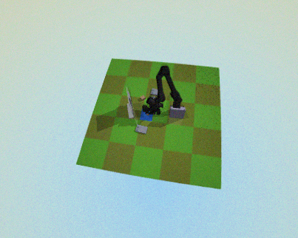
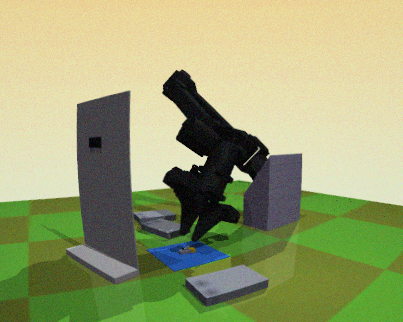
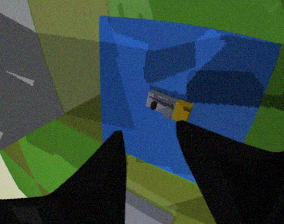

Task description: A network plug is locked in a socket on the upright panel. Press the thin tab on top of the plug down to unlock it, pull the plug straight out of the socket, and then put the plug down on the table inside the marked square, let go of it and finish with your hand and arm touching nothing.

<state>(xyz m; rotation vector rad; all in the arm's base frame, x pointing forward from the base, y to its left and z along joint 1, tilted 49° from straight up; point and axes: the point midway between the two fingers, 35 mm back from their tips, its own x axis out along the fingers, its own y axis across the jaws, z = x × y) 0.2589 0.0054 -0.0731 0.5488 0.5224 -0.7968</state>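
My gripper tip is now 2 cm above the plug. From my gripper tip the other things lie so: grey panel: 16 cm ahead, 3 cm to the right, 10 cm above; blue marked square: 3 cm below.
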